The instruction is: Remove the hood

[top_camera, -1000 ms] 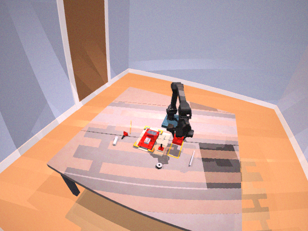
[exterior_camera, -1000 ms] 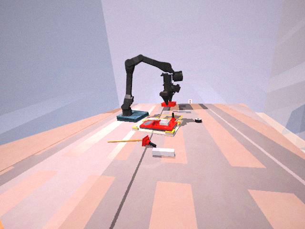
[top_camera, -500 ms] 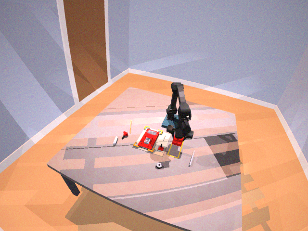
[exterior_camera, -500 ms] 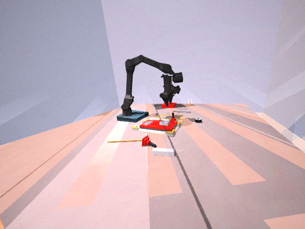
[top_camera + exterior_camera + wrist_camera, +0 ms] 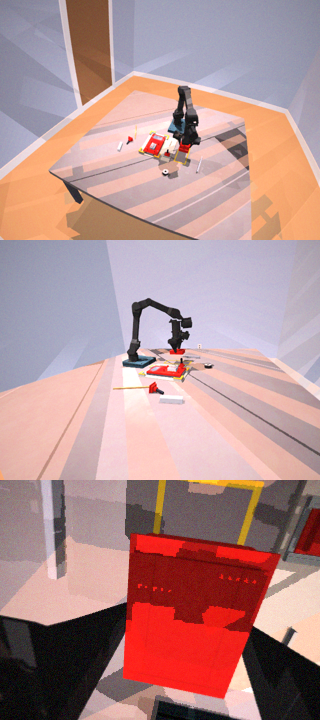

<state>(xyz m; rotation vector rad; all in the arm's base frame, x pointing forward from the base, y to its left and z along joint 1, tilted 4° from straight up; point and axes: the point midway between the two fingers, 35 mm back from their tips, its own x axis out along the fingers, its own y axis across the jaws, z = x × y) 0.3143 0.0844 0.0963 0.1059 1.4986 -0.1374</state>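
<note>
Now: the grey bar 8 cm ahead of my gripper tip, 12 cm to the left of it and 7 cm below it. Round my gripper tip: thin stick (14 cm behind, 40 cm to the right, 8 cm below); then dark ring (20 cm ahead, 10 cm to the right, 7 cm below); then red hood (right at my gripper tip).
</note>
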